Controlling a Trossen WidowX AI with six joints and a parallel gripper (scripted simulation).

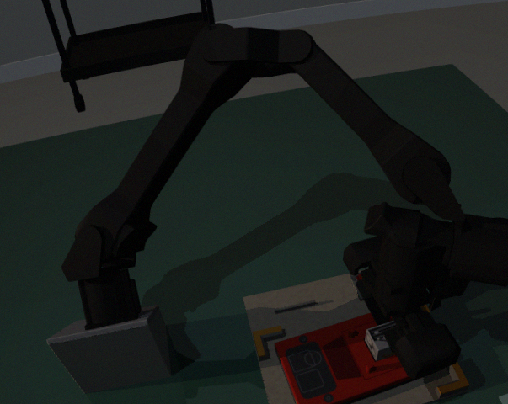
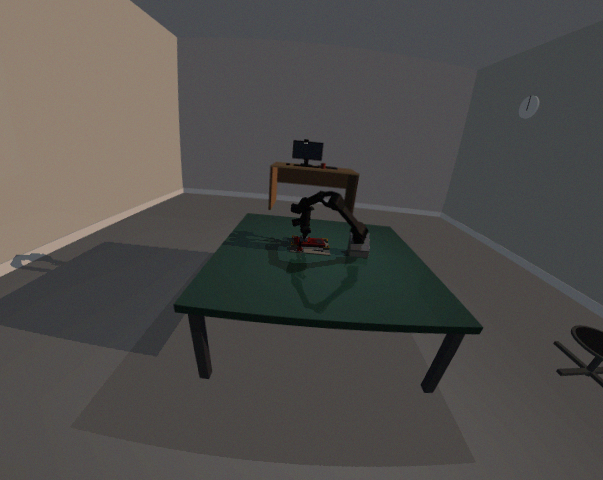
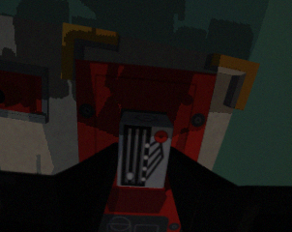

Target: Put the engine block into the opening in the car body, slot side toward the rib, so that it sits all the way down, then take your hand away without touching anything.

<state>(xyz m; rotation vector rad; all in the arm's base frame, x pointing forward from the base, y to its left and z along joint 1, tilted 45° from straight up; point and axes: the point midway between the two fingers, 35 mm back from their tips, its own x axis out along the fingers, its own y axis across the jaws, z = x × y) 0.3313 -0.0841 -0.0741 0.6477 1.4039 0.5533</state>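
The engine block lies 10 mm below my gripper tip. Also, from my gripper tip: grey holder 110 mm to the left, 30 mm ahead.
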